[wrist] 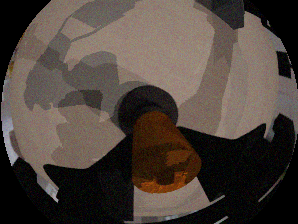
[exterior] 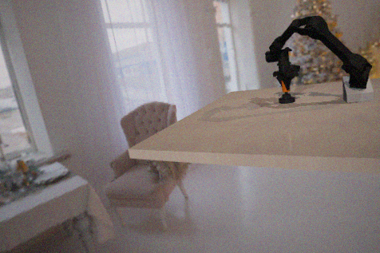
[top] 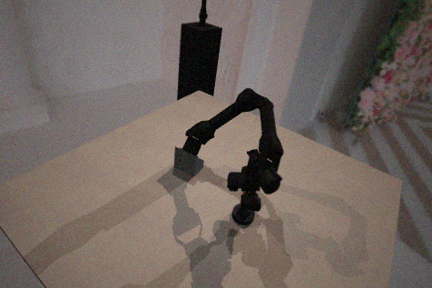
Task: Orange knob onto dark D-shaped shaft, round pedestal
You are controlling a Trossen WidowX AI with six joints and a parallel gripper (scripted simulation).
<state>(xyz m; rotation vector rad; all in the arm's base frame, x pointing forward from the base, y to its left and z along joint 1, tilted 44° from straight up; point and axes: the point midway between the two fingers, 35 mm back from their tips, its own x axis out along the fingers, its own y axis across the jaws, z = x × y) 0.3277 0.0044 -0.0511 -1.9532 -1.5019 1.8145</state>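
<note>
Right now the dark round pedestal is 4 cm below my gripper tip. Round my gripper tip: orange knob (2 cm above).
</note>
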